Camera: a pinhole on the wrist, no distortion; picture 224 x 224 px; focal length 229.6 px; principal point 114.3 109.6 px. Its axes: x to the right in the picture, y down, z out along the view. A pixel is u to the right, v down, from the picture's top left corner.
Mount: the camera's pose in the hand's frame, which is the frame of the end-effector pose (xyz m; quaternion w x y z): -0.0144 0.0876 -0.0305 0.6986 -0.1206 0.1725 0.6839
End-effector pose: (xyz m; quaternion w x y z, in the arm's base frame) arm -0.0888 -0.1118 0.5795 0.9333 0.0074 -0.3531 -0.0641
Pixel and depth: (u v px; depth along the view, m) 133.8 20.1 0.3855
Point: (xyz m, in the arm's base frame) -0.1320 0.1428 0.9271
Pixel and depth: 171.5 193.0 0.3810
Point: -0.3317 0.2432 0.7341
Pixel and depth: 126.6 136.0 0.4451
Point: -0.3224 0.1925 0.8529
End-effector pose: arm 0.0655 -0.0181 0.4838 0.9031 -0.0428 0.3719 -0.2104
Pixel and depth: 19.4 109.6 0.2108
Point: 0.2346 0.0504 0.6030
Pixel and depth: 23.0 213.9 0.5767
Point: 0.3775 0.1393 1.0439
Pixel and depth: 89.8 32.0 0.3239
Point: 0.3921 0.0775 0.5584
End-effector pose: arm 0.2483 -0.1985 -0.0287 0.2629 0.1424 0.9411 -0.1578
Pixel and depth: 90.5 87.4 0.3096
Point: 0.3986 -0.1231 -0.3035
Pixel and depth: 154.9 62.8 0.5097
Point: 0.4492 0.0188 -0.4978
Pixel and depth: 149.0 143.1 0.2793
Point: 0.4546 -0.0638 -0.2343
